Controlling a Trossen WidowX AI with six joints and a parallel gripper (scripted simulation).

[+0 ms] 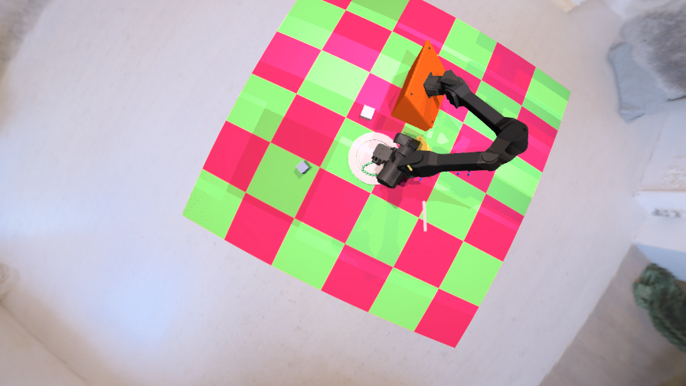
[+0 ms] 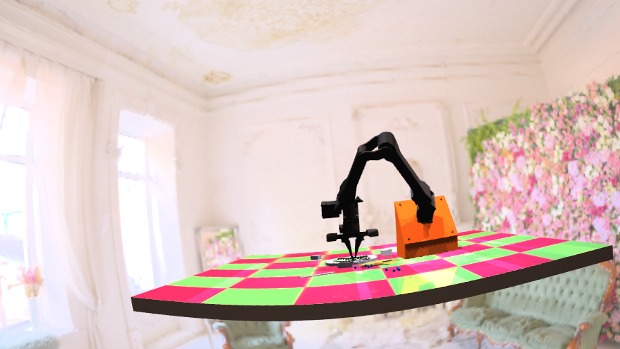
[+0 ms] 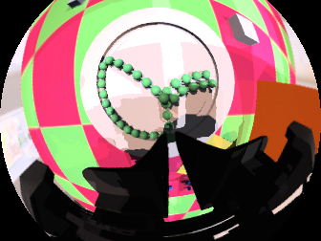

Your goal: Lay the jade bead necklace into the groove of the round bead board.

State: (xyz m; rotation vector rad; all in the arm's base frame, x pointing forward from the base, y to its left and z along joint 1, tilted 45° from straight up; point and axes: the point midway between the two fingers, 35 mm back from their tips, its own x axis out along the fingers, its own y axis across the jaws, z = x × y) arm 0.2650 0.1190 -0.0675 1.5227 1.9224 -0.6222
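Right now the round bead board is 6 cm to the right of my gripper tip, 1 cm below it and 1 cm ahead of it. Also, from my gripper tip: white cube 17 cm to the right, 12 cm behind, 1 cm below; then thin white stick 23 cm to the left, 10 cm ahead, 2 cm below; then yellow patch 9 cm behind, 7 cm to the left, 2 cm below.
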